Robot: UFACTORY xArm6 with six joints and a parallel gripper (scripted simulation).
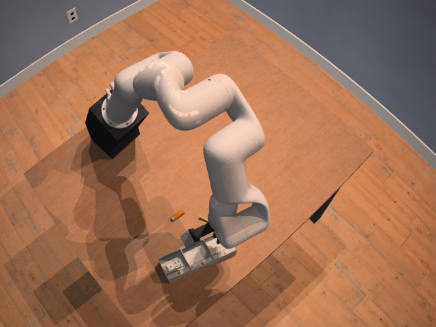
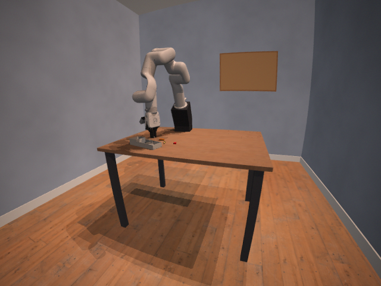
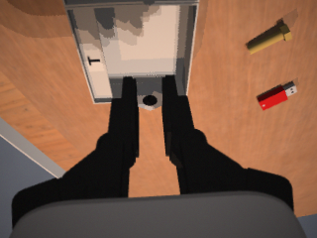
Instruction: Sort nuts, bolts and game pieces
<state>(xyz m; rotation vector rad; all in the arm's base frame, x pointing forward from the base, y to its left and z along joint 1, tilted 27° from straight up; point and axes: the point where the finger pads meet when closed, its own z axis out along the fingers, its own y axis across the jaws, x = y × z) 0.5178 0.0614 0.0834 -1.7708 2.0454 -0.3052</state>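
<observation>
My gripper is now 11 cm past the brass bolt, 1 cm to the right of it and 8 cm above it. Round my hand: grey hex nut: 2 cm below; grey bin tray: 8 cm to the right, 7 cm below; white domino: 2 cm behind, 16 cm to the right, 8 cm below.
</observation>
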